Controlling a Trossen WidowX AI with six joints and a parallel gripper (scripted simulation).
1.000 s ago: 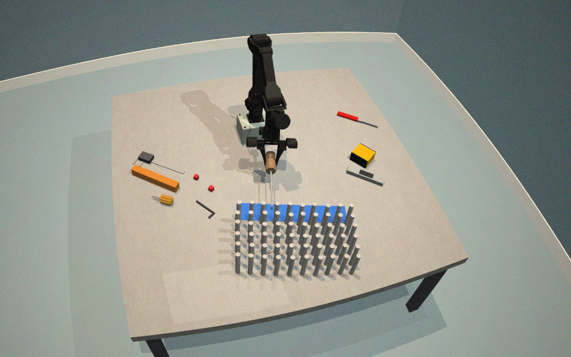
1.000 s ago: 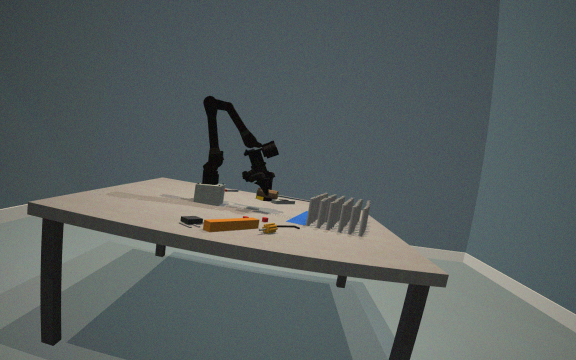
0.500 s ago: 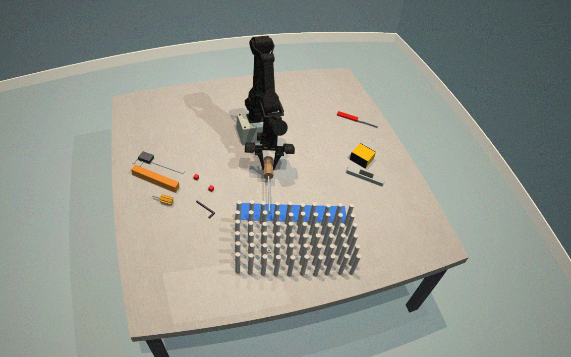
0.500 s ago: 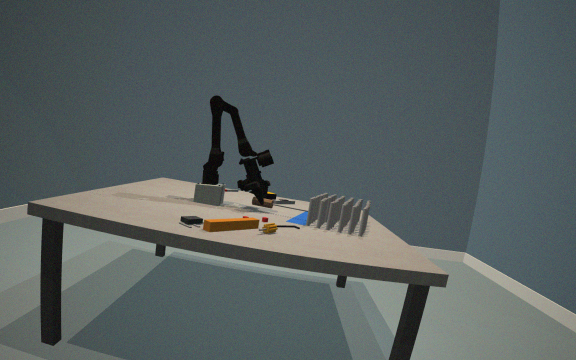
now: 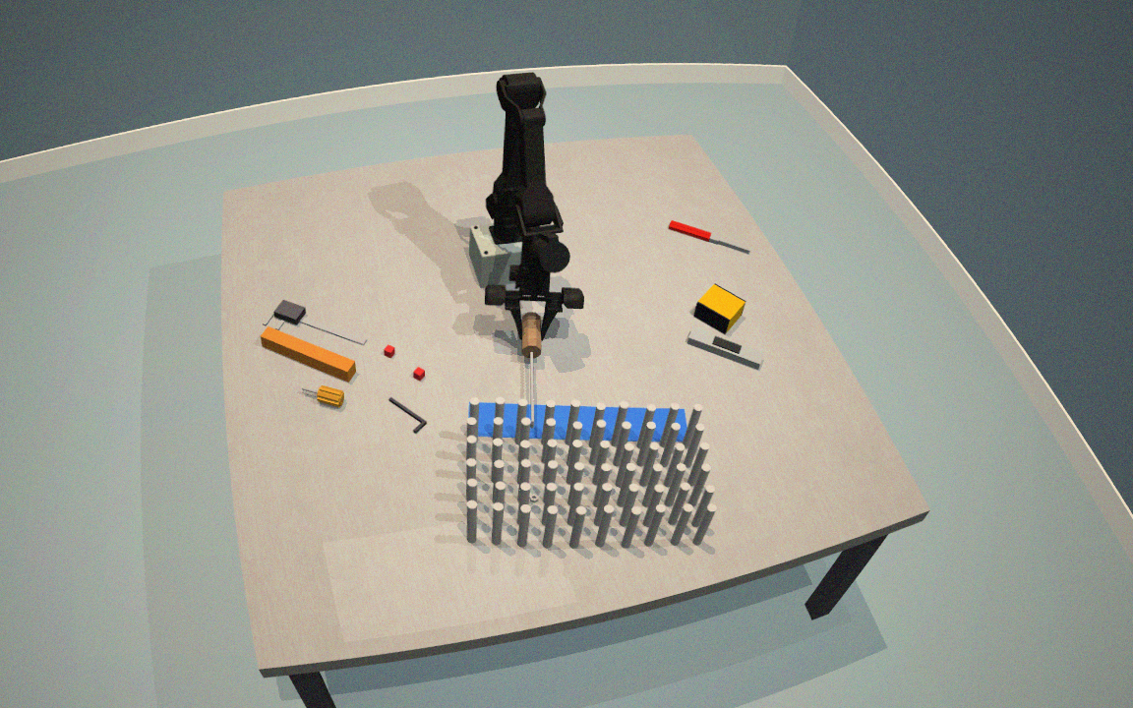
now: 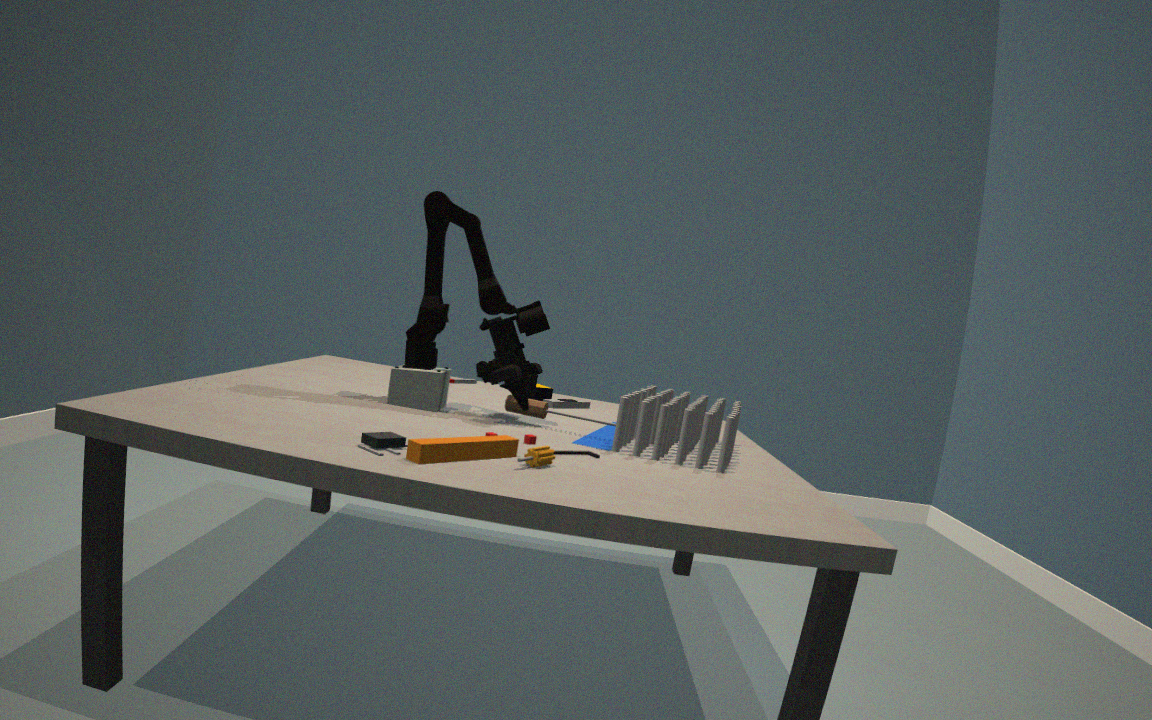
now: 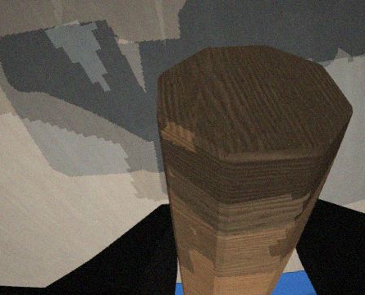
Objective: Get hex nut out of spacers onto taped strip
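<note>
The blue taped strip lies 190 mm ahead of my gripper tip, 40 mm to the left of it and 30 mm below it. The rest, counted from my gripper tip: hex nut (340 mm ahead, 80 mm to the right, 30 mm below); then black hex key (130 mm ahead, 260 mm to the right, 30 mm below); then grey bar (80 mm ahead, 390 mm to the left, 20 mm below).
</note>
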